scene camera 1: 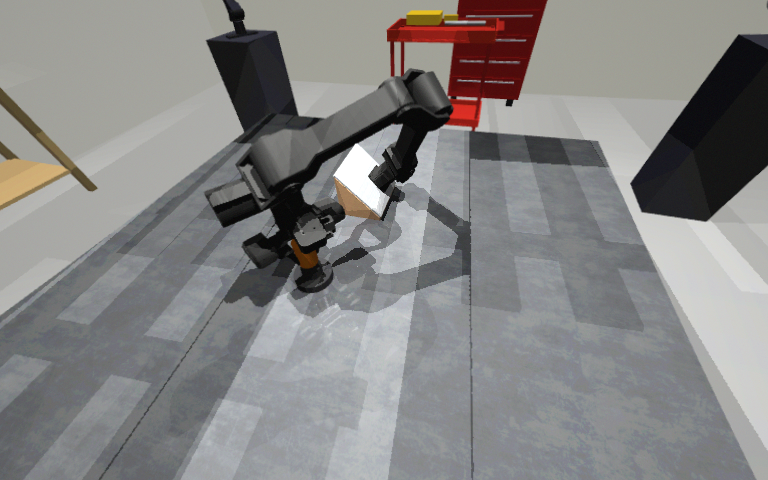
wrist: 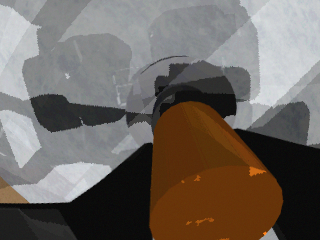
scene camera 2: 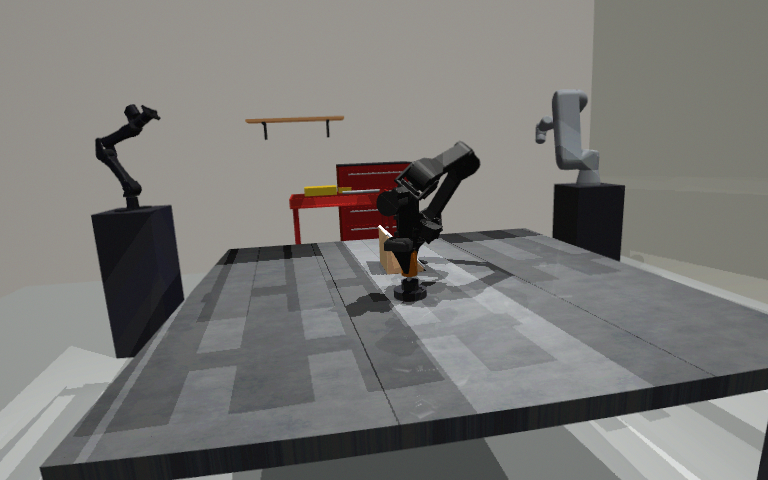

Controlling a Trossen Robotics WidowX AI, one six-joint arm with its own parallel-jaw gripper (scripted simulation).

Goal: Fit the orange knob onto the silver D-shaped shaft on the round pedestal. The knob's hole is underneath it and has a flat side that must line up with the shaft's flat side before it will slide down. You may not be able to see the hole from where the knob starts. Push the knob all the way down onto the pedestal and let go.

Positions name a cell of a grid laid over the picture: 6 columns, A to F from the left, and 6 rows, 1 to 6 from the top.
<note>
My gripper (scene camera 1: C4) holds an orange knob (wrist: D5). Also in view: a round pedestal (scene camera 1: C4).
My gripper is seen too in the wrist view (wrist: D4) and in scene camera 2 (scene camera 2: D4). The round pedestal also shows in the wrist view (wrist: D2).
</note>
